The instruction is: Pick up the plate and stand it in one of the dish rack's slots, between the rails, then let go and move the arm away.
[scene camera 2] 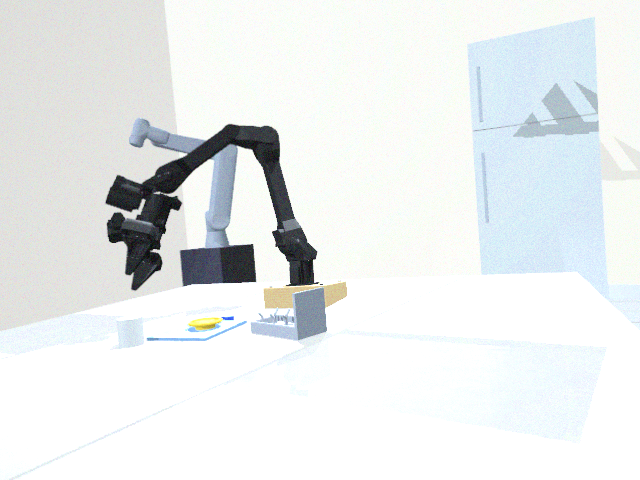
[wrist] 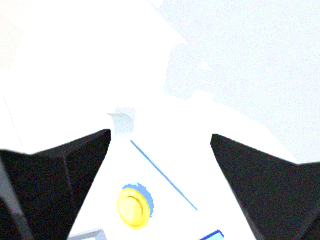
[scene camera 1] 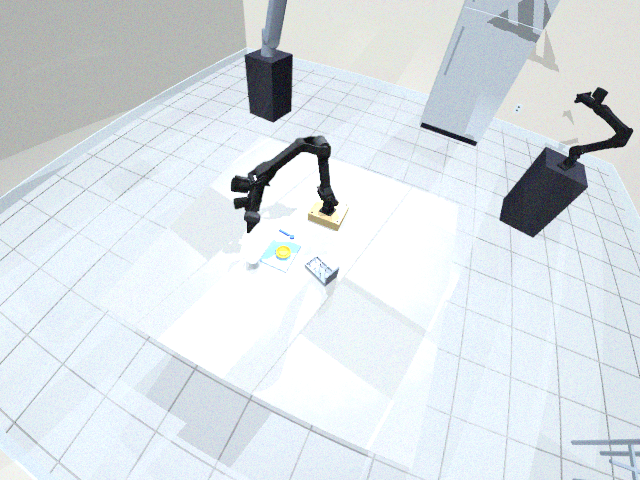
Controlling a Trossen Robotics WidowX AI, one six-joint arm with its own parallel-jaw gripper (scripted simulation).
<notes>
My gripper (scene camera 2: 130,282) is open, holding nothing. Further things: a yellow plate (wrist: 131,207), a grey dish rack (scene camera 2: 309,319) and a white cup (scene camera 2: 130,329).
The white cup also shows in the wrist view (wrist: 121,125). My gripper shows as well in the wrist view (wrist: 162,136).
</notes>
